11 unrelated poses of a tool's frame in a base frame.
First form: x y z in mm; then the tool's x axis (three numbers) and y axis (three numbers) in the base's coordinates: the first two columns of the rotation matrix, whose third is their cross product.
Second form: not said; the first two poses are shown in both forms.
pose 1, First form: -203 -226 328 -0.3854 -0.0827 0.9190 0.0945 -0.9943 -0.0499
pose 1, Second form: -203 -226 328 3.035 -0.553 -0.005 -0.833
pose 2, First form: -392 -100 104 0.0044 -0.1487 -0.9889 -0.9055 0.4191 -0.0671
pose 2, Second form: -392 -100 104 1.933 -0.515 0.756 0.405
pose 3, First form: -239 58 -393 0.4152 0.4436 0.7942 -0.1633 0.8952 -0.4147
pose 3, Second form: -239 58 -393 1.184 -0.247 -0.912 0.328
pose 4, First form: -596 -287 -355 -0.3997 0.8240 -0.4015 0.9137 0.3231 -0.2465
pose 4, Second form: -596 -287 -355 2.938 0.541 0.811 -0.222
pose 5, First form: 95 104 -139 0.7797 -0.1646 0.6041 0.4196 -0.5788 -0.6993
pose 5, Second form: 95 104 -139 2.203 -0.928 -0.086 -0.362
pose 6, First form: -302 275 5 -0.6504 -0.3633 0.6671 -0.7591 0.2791 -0.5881
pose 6, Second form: -302 275 5 2.725 0.371 -0.790 0.489
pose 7, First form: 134 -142 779 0.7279 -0.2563 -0.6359 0.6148 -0.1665 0.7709
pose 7, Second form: 134 -142 779 1.773 0.879 0.170 -0.445
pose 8, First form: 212 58 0 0.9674 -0.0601 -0.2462 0.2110 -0.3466 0.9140
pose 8, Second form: 212 58 0 1.929 0.988 0.057 -0.145
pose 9, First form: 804 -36 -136 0.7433 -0.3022 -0.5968 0.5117 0.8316 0.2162
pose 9, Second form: 804 -36 -136 0.831 0.462 0.695 -0.551
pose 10, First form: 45 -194 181 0.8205 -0.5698 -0.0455 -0.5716 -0.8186 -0.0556
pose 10, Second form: 45 -194 181 3.075 -0.954 0.299 0.013
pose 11, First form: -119 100 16 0.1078 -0.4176 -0.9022 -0.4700 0.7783 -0.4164
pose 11, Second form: -119 100 16 1.684 -0.446 0.895 0.026
